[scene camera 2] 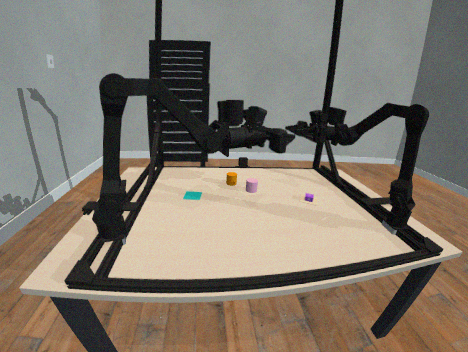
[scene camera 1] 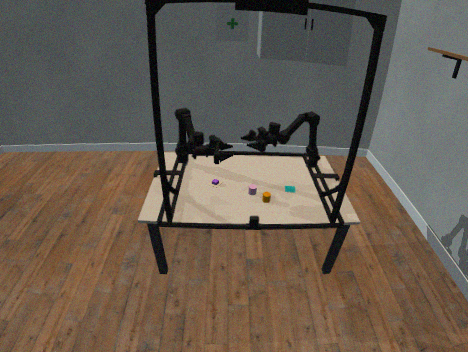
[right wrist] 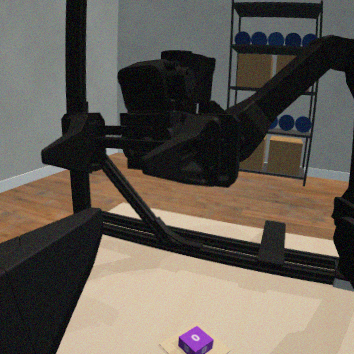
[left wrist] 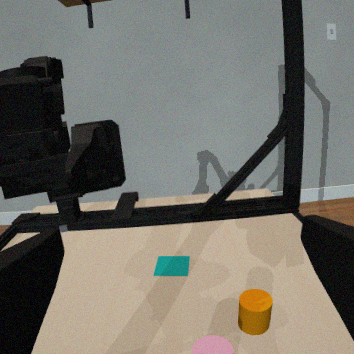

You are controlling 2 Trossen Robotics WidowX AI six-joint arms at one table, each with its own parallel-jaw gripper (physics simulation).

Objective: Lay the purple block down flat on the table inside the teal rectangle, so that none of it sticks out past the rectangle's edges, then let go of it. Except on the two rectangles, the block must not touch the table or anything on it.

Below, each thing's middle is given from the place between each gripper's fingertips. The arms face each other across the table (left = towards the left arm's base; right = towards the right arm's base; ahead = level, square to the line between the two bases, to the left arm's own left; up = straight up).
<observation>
I see the orange cylinder (left wrist: 254,307) 240 mm below my left hand, 200 mm to the right of it and 90 mm behind it.
I see my right gripper 24 cm above the orange cylinder, 20 cm past it and 14 cm to the left of it.
</observation>
